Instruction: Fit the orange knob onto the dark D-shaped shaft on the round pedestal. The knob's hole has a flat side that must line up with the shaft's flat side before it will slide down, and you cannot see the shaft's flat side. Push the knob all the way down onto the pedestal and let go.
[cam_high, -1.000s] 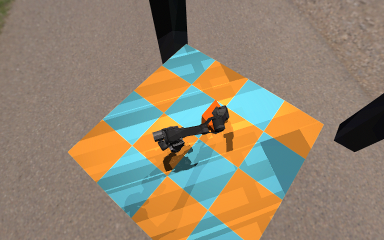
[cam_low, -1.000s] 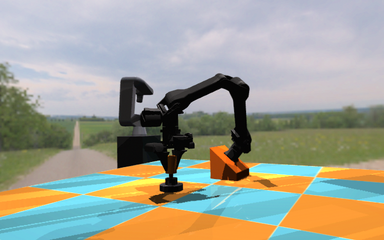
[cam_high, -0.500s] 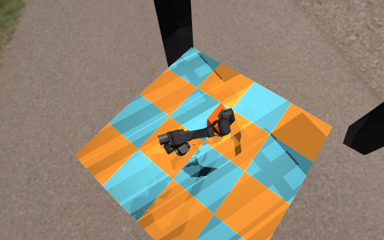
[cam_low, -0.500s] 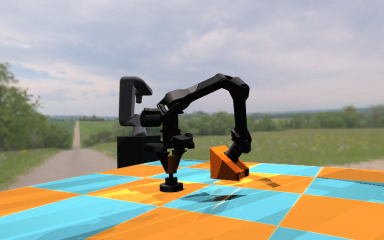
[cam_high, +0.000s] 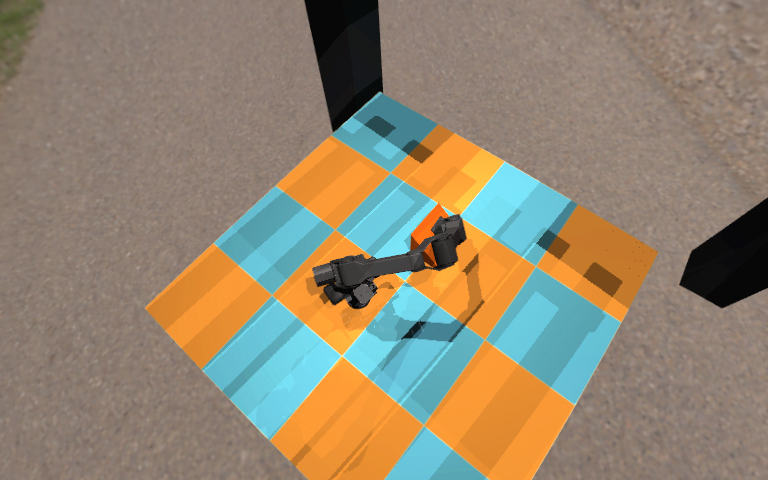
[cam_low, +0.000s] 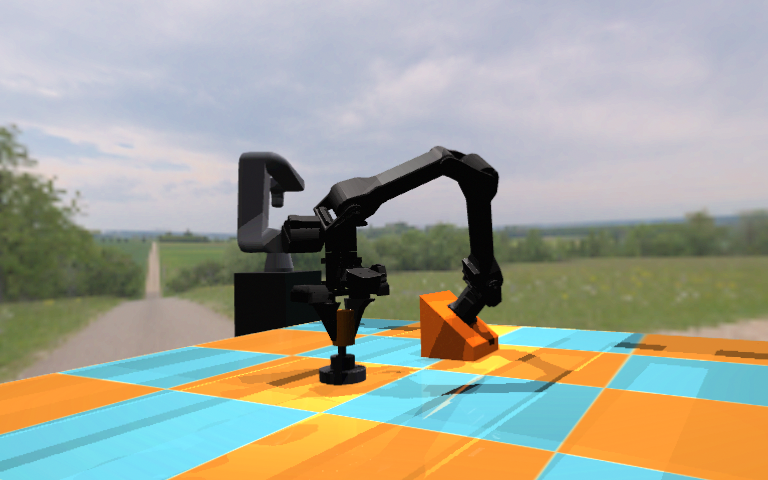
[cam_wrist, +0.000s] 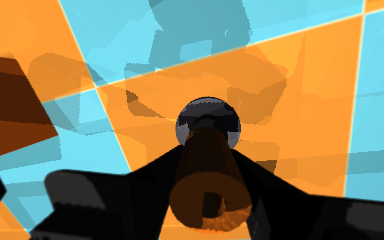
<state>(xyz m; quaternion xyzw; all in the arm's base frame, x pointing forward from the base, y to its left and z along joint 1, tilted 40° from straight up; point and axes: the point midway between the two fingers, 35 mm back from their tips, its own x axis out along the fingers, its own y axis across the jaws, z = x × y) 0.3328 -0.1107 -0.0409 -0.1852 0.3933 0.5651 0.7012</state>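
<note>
Right now the round pedestal is 4 cm below my gripper tip. From my gripper tip the other things lie so: orange knob 2 cm above.
</note>
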